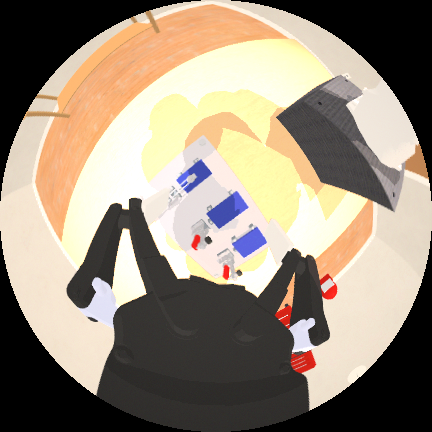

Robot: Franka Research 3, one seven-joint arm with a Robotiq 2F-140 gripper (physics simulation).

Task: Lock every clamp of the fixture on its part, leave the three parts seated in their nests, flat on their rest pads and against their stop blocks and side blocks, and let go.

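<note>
The fixture plate lies under the gripper, with three blue parts in a row. At the far part, a clamp lies with its arm reaching over the part; its handle end is hidden by the left finger pad. The middle part has a clamp with a red handle and a black tip standing off the part. The near part has a similar clamp, its black tip also off the part. Seating against the blocks is too small to tell. My gripper is wide open and empty above the plate.
A dark grey block with a white body on it stands at the right. A red slotted object is partly hidden behind the right finger, with a small red item nearby. Wooden furniture stands beyond the table's upper left edge.
</note>
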